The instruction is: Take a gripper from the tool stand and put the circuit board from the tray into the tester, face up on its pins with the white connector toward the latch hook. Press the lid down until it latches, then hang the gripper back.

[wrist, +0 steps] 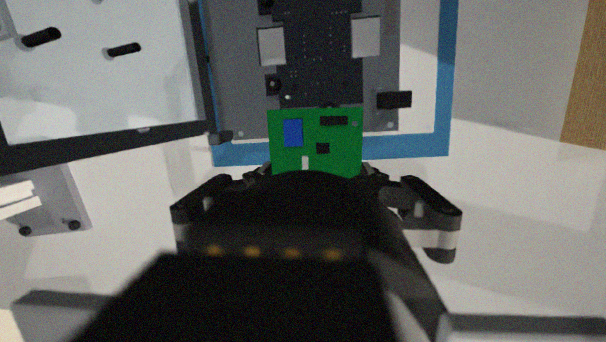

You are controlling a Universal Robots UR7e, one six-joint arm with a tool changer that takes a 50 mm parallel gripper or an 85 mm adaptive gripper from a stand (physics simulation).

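Places are measured from the arm's base along level axes (x ahead, y left, z up), in millimetres.
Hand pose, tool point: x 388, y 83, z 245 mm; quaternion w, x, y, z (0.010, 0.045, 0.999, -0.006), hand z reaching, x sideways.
Note:
Things, the pixels of their top centre, and the offset from my tool point. "pt": a spot on its surface instead. Level surfaces: height alone.
- green circuit board at its top centre: (315, 182) 3 mm ahead, 1 mm right, 161 mm down
- small white connector at a spot on its surface: (305, 162) pt 10 mm ahead, 16 mm right, 166 mm down
- tester at a spot on its surface: (240, 70) pt 73 mm ahead, 99 mm right, 236 mm down
- open lid at a spot on its surface: (150, 90) pt 113 mm ahead, 81 mm right, 151 mm down
- black block at its top centre: (400, 99) 68 mm back, 55 mm right, 189 mm down
- grey plate with dark screws, surface height: 284 mm down
My adaptive gripper (316, 171) is shut on the green circuit board (340, 137), with a finger at each side edge. The blue part, black chips and small white connector (305, 162) face the camera; the connector is at the edge nearest the gripper. The tester (240, 70) shows beyond the board, with a dark central area (320, 60) and two pale blocks on it. The board overlaps the tester's near edge in view; its height above it cannot be told. A pale, dark-framed panel with black pegs, apparently the open lid (150, 90), is at the left. The latch hook cannot be made out.
A blue border (444, 100) surrounds the tester. A black block (394, 99) sits at the tester's right side. A grey plate with dark screws (57, 200) is at the lower left. Grey bars (525, 322) cross the bottom corners. A brown surface (590, 80) shows at the right edge.

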